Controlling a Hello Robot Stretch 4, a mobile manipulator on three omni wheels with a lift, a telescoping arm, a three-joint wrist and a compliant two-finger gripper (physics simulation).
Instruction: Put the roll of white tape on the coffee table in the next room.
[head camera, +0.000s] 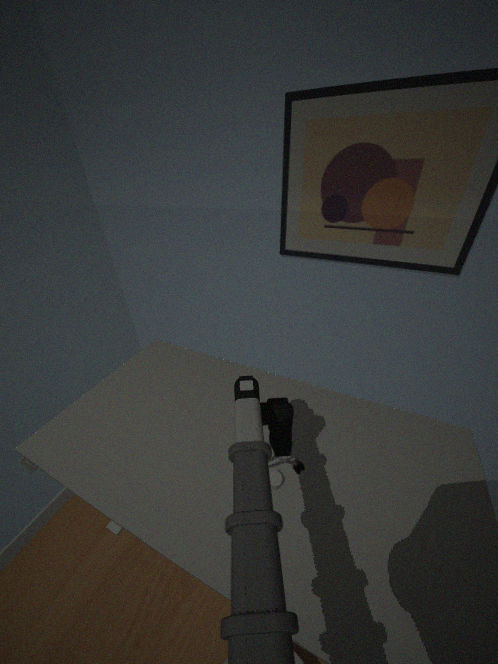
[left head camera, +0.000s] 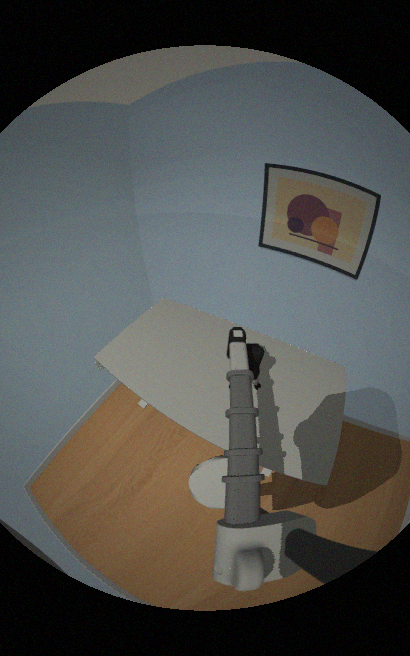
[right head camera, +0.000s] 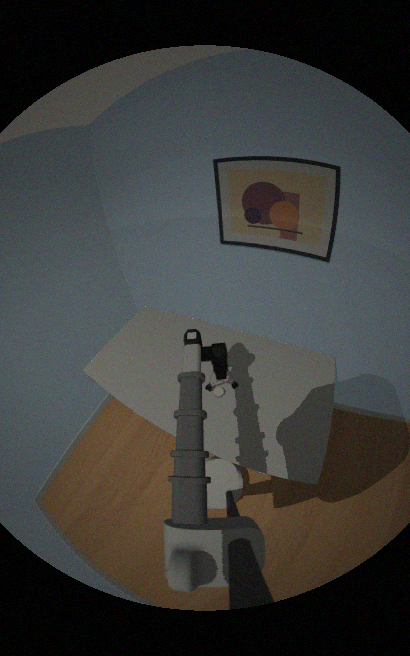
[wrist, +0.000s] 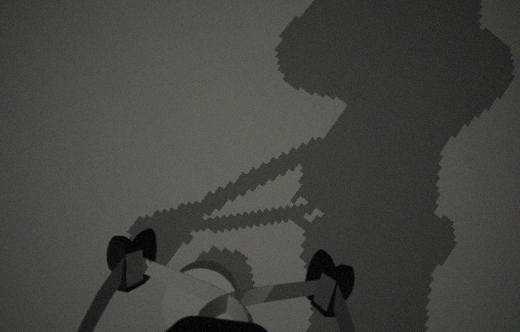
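Seen in the pictures: gripper, between the fingertips: (head camera: 278, 472) (right head camera: 221, 387) (wrist: 234, 260); robot's base, origin of its link: (left head camera: 217, 481) (right head camera: 214, 482).
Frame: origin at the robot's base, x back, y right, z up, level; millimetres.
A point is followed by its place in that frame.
The white tape roll (head camera: 278, 478) @(x -486, y 85, z 717 mm) (right head camera: 219, 392) @(x -480, y 78, z 717 mm) (wrist: 207, 278) @(x -507, y 75, z 717 mm) lies flat on a pale table (head camera: 134, 418) @(x -764, y -456, z 693 mm) (left head camera: 150, 345) @(x -782, y -475, z 693 mm) (right head camera: 135, 355) @(x -769, y -446, z 693 mm) (wrist: 100, 100) @(x -618, y -26, z 693 mm). My gripper (right head camera: 222, 386) @(x -516, y 91, z 693 mm) (wrist: 234, 260) @(x -516, y 91, z 693 mm) is open, fingers wide apart, pointing down at the table. In the wrist view the roll shows low between the fingers, nearer the left one, partly covered by the gripper's own parts. Neither fingertip appears to touch it. How high the fingertips are above the table is hard to tell. In the left head view the roll is hidden. No coffee table in another room shows.
Blue walls meet behind the table, with a framed picture (head camera: 369, 187) @(x -885, y 374, z 1470 mm) (left head camera: 315, 220) @(x -883, y 379, z 1458 mm) (right head camera: 277, 207) @(x -873, y 397, z 1458 mm) above it. A white round object (left head camera: 207, 484) @(x 13, y -73, z 187 mm) (right head camera: 223, 482) @(x -6, y 69, z 187 mm), perhaps a stool, stands at the table's near edge below my arm. Wooden floor (left head camera: 115, 465) @(x 7, y -853, z -27 mm) (right head camera: 105, 465) @(x -33, y -981, z -27 mm) lies in front. The light is dim.
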